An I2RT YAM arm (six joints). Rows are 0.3 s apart.
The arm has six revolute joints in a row. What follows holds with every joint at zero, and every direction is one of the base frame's.
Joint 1 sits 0.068 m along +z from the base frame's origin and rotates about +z.
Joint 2 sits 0.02 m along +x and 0.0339 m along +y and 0.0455 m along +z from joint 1 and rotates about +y.
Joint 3 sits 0.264 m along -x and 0.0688 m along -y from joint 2 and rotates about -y.
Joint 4 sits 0.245 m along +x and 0.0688 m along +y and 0.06 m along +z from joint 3 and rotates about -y.
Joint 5 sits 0.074 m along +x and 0.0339 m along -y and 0.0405 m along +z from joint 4 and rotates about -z.
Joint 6 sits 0.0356 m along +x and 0.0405 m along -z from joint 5 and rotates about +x.
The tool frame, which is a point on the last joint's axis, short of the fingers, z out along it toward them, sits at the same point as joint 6; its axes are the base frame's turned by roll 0, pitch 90 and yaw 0 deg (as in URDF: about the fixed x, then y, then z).
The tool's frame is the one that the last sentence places.
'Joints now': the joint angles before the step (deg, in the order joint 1, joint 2, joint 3, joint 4, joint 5, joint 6). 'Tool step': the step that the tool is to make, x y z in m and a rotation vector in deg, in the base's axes. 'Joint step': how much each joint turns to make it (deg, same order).
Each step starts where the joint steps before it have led.
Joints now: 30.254, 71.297, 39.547, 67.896, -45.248, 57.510
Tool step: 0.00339, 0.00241, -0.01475, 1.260, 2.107, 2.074
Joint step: 0.052, 3.231, -1.991, 7.015, -0.319, 4.180
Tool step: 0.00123, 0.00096, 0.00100, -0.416, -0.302, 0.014
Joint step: 0.016, 0.154, 0.498, -0.710, -0.312, -0.581
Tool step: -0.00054, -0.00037, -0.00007, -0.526, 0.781, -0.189
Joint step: 0.001, -0.621, -0.081, -1.646, 0.116, -0.232
